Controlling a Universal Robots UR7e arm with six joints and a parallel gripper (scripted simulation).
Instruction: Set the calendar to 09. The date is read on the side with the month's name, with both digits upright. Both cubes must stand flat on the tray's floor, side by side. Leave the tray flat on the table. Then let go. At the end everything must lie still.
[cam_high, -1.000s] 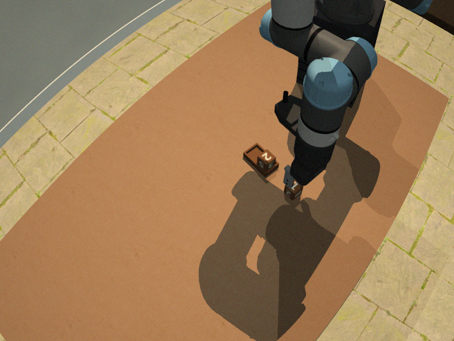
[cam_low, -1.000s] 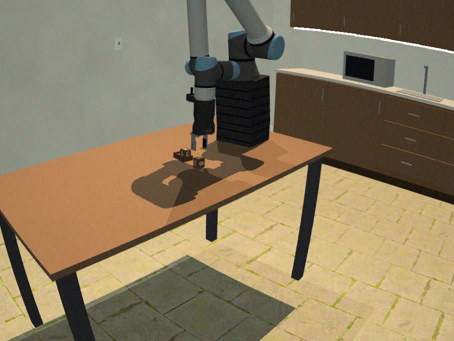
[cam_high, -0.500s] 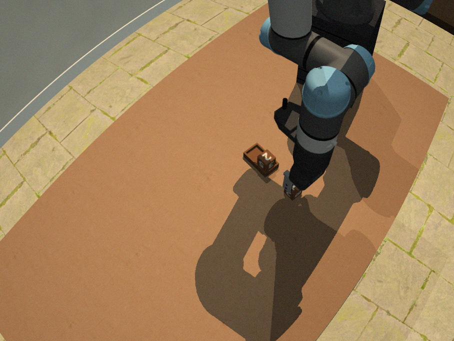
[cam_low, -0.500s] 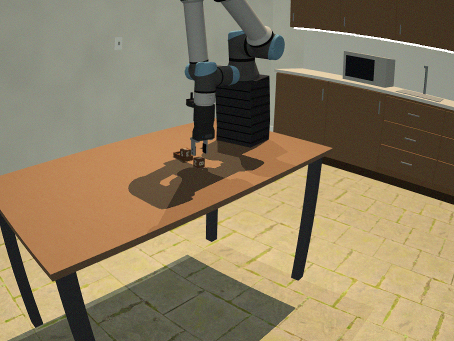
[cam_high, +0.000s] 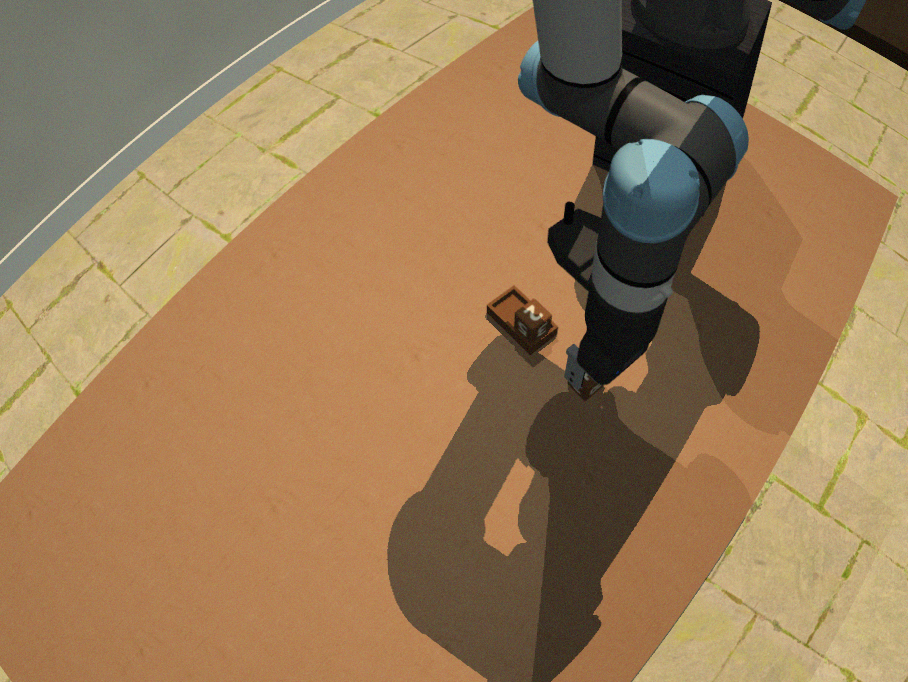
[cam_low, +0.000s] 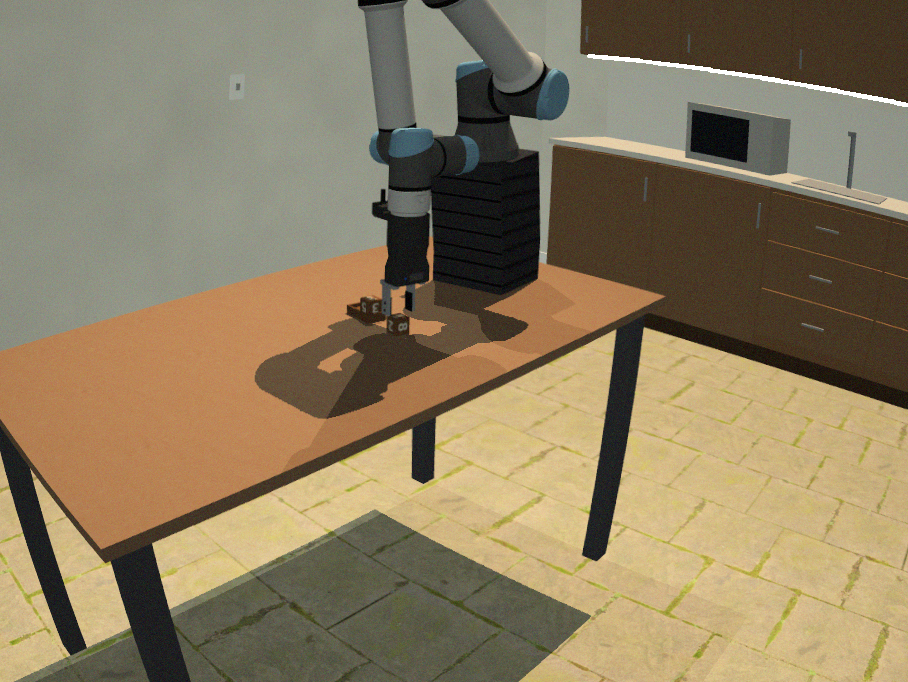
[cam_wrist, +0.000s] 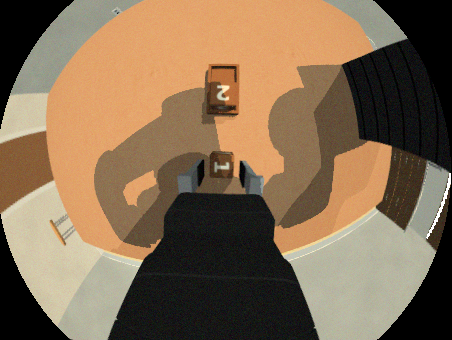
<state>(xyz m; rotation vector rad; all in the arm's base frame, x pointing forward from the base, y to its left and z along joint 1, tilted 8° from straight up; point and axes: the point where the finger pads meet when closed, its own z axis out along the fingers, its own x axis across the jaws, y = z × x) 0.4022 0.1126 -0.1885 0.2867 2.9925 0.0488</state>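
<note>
Right now my hand is 2 cm past the brown cube, 9 cm to the left of it and 3 cm above it. The rest, counted from my hand: tray 2 cm behind, 11 cm to the right, 5 cm below.
</note>
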